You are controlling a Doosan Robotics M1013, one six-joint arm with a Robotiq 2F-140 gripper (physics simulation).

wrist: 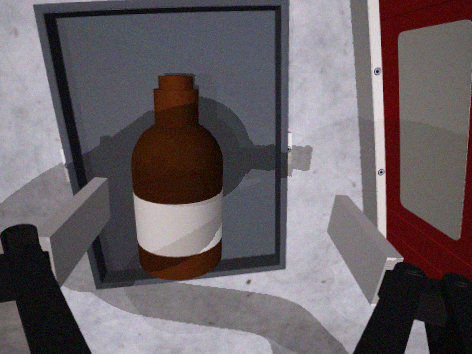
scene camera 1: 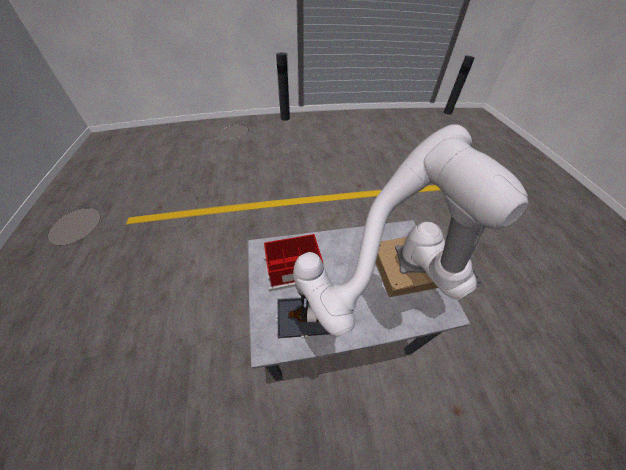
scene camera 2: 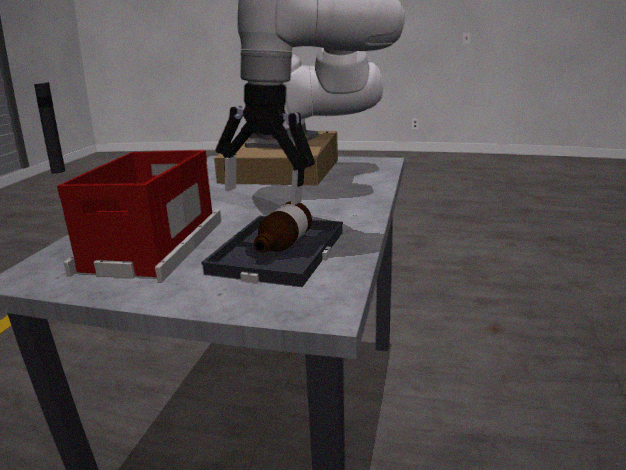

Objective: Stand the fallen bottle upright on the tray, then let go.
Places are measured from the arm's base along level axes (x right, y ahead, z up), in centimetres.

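Pixels of known places: gripper, between the fingertips: point(wrist: 222, 206) point(scene camera 2: 262, 196); arm's base, origin of its link: point(scene camera 1: 413, 259).
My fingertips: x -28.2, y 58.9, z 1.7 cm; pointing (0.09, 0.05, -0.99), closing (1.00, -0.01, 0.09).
For each thing: its top centre in the pictures, then the offset to it from my fingertips. "pt": a spot on its surface instead.
- brown bottle, centre of its top: point(wrist: 175, 189) point(scene camera 2: 277, 212) point(scene camera 1: 304, 311) dx -3.1, dy -0.2, dz -3.1 cm
- dark tray, centre of its top: point(wrist: 180, 160) point(scene camera 2: 277, 240) point(scene camera 1: 303, 315) dx -3.0, dy +0.5, dz -8.5 cm
- red crate, centre of its top: point(scene camera 2: 137, 165) point(scene camera 1: 292, 252) dx +24.3, dy +7.4, dz +6.5 cm
- small white clip, a spot on its surface: point(scene camera 2: 249, 277) pt dx -4.8, dy +13.7, dz -10.0 cm
A brown bottle point(scene camera 1: 294, 314) point(scene camera 2: 280, 230) point(wrist: 177, 165) with a white label lies on its side in the dark tray point(scene camera 1: 286, 332) point(scene camera 2: 227, 268) point(wrist: 283, 100). In scene camera 2 its neck points toward the camera; in the wrist view the neck points up and the base end overlaps the tray's lower rim. My gripper point(scene camera 2: 263, 195) point(wrist: 222, 206) is open and points down above the bottle's base end. In the wrist view the bottle shows between the fingers, nearer the left one. Scene camera 1 shows the gripper mostly hidden by the arm.
A red crate point(scene camera 1: 275, 278) point(scene camera 2: 111, 227) point(wrist: 391, 125) stands beside the tray, with low white stops point(scene camera 2: 189, 245) along its base. A small white clip point(scene camera 2: 249, 277) touches the tray's wall. The arm's base stands on a wooden block point(scene camera 1: 399, 283) point(scene camera 2: 267, 171).
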